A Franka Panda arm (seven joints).
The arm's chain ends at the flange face. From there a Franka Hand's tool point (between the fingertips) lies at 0.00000 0.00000 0.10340 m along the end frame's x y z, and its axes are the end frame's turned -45 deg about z.
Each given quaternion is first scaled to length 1.
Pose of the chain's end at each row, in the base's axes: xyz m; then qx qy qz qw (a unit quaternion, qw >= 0):
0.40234 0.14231 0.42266 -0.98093 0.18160 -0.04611 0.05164
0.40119 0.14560 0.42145 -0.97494 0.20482 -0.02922 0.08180
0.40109 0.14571 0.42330 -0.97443 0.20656 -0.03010 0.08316
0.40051 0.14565 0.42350 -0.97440 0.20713 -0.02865 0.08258
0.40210 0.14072 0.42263 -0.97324 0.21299 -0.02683 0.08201
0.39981 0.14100 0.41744 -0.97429 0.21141 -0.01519 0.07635
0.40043 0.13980 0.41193 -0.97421 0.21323 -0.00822 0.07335
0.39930 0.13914 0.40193 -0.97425 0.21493 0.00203 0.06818
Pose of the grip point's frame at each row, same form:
0.41363 0.15105 0.32025 -0.97576 -0.20761 -0.06236 0.03006
0.41055 0.16085 0.31961 -0.97911 -0.18386 -0.05830 0.06439
0.41071 0.16118 0.32152 -0.97930 -0.18206 -0.05963 0.06531
0.40982 0.16106 0.32168 -0.97949 -0.18152 -0.05807 0.06533
0.41111 0.15604 0.32077 -0.98066 -0.17567 -0.05617 0.06550
0.40621 0.15572 0.31529 -0.98103 -0.17753 -0.04325 0.06473
0.40532 0.15422 0.30966 -0.98165 -0.17582 -0.03566 0.06462
0.40192 0.15297 0.29949 -0.98233 -0.17426 -0.02422 0.06377

